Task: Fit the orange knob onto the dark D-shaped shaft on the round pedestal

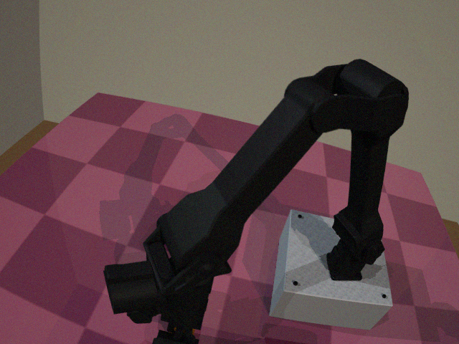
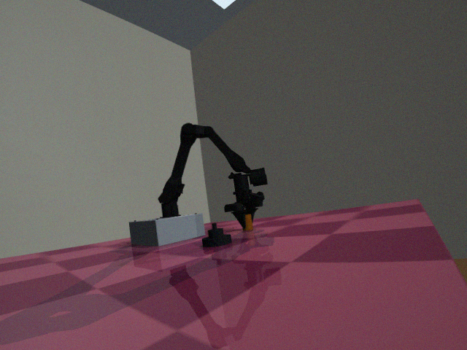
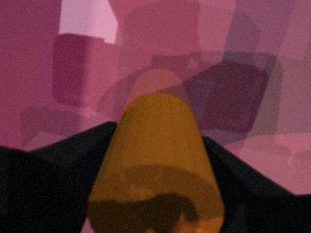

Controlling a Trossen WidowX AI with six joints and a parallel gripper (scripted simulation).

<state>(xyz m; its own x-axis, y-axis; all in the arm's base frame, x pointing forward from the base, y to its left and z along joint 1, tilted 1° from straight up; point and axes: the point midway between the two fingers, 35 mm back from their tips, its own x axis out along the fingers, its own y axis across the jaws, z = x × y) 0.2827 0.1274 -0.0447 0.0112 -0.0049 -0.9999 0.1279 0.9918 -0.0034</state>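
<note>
Now: the round pedestal 26 cm to the right of my gripper tip, 3 cm ahead of it and 2 cm above it. The rest, counted from my gripper tip: orange knob 2 cm above.
</note>
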